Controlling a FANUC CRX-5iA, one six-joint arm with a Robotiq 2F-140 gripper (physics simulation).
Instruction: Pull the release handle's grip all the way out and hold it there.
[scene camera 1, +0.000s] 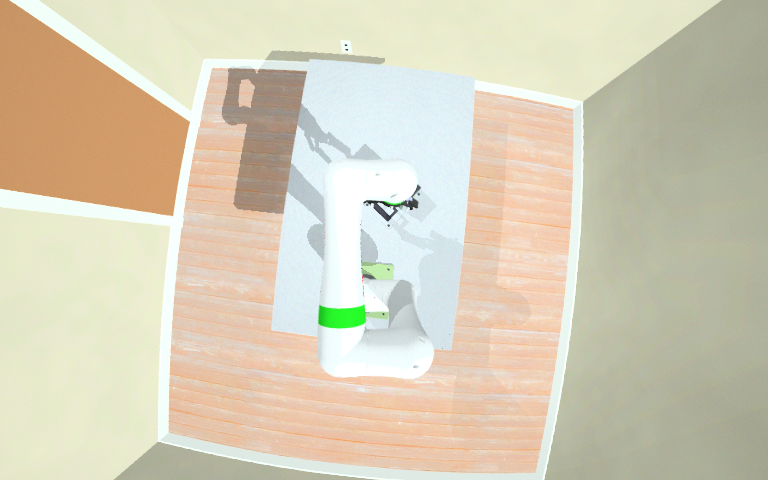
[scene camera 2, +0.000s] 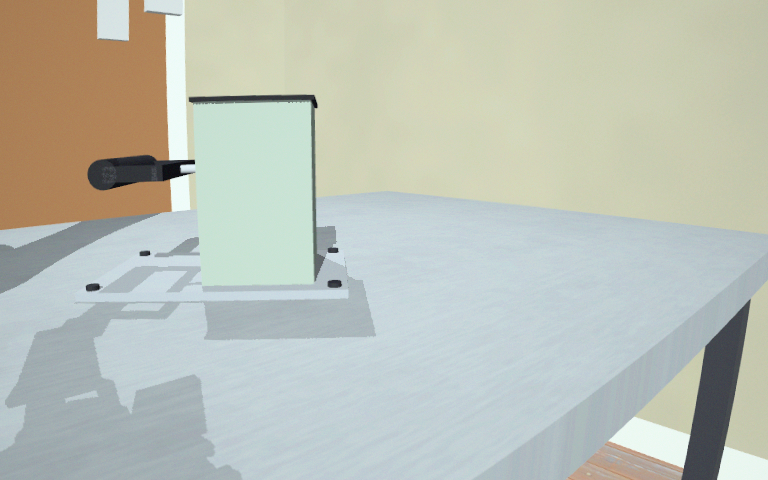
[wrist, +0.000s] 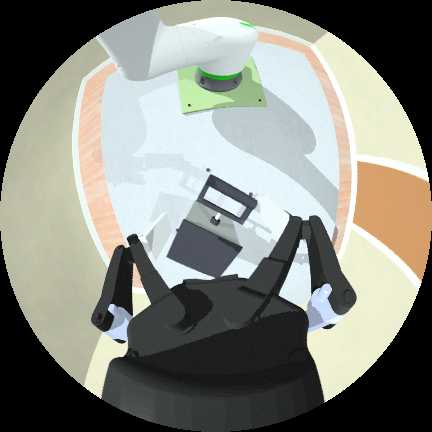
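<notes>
The release handle has a black rectangular grip (scene camera 2: 103, 174) (wrist: 232, 190), joined by a short pale rod (scene camera 2: 187, 168) to an upright pale green housing (scene camera 2: 254, 192) with a dark lid (scene camera 2: 254, 98) (wrist: 204, 247). In scene camera 2 the grip sticks out to the left, well above the base plate (scene camera 2: 141, 296). In scene camera 1 the arm hides the handle. My gripper (scene camera 1: 403, 204) (scene camera 2: 138, 15) (wrist: 213, 214) is open and empty. Its pale fingertips hang above the grip at the top left of scene camera 2. In the wrist view they stand wide apart, on either side of the handle assembly.
The assembly is bolted to a grey table (scene camera 1: 419, 118) (scene camera 2: 509, 316) (wrist: 165, 130). The robot's green mounting plate (scene camera 1: 380, 270) (wrist: 190, 97) and base stand on the same table. The white arm (scene camera 1: 342, 243) reaches over the table. Walls and an orange-brown door (scene camera 1: 96, 118) surround the table.
</notes>
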